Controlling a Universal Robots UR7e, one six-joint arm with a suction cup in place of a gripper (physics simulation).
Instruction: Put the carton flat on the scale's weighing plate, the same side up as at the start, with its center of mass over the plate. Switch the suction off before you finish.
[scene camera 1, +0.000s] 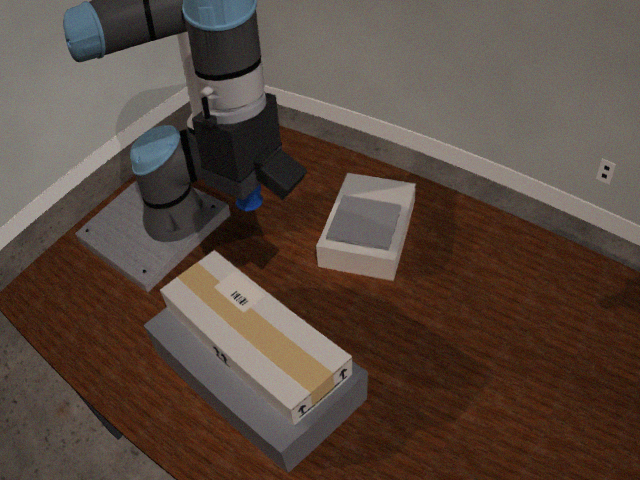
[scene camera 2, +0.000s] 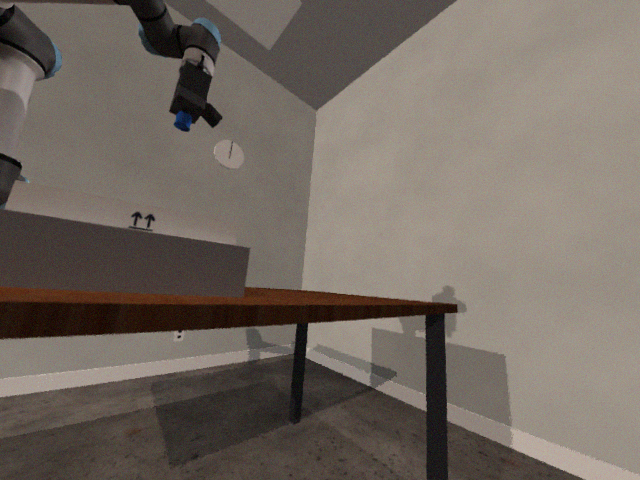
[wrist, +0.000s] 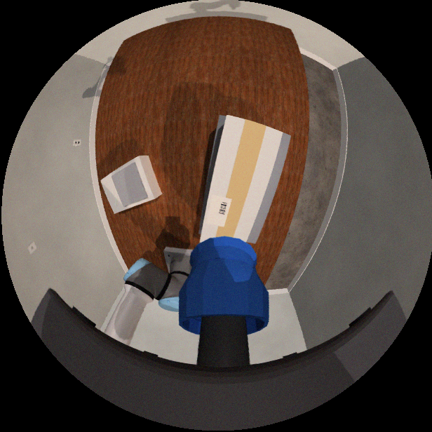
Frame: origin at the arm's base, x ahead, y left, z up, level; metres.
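Where they show: end effector, tool point: (scene camera 1: 249, 201) (scene camera 2: 181, 126); arm's base, origin of the base link: (scene camera 1: 174, 218).
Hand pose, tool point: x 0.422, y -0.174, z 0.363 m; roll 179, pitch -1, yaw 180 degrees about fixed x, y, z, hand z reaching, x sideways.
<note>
Things, the pixels of their top centre, and the offset from my tool point. Level surfaces: height alone.
- white carton, middle of its top: (scene camera 1: 247, 322) (scene camera 2: 150, 213) dy -0.033, dx -0.024, dz -0.241 m
- long grey block, middle of its top: (scene camera 1: 246, 349) (scene camera 2: 146, 239) dy -0.052, dx -0.023, dz -0.297 m
- white scale, middle of its top: (scene camera 1: 369, 206) dy +0.376, dx -0.026, dz -0.318 m
- wooden table, its level: dz -0.396 m
The white carton (scene camera 1: 254, 330) (scene camera 2: 180, 224) (wrist: 245, 175) lies flat, tan tape and barcode label on top, on a long grey block (scene camera 1: 206, 369) (scene camera 2: 124, 263) (wrist: 267, 200). Its side arrows point up. The white scale (scene camera 1: 356, 262) (wrist: 152, 175) stands apart from the block, its grey weighing plate (scene camera 1: 364, 222) (wrist: 130, 185) bare. My gripper (scene camera 1: 249, 200) (scene camera 2: 182, 120) (wrist: 223, 245), a blue suction cup, is open and holds nothing. It hangs well above the carton's height, towards the robot base and the carton's barcode end. The cup hides part of that end in the wrist view.
The robot base (scene camera 1: 124, 232) stands on the wooden table (scene camera 1: 465, 335) (wrist: 200, 60), near the carton's barcode end. The scale is on the side nearer the wall (scene camera 1: 439, 77). The block lies near the table's opposite long edge.
</note>
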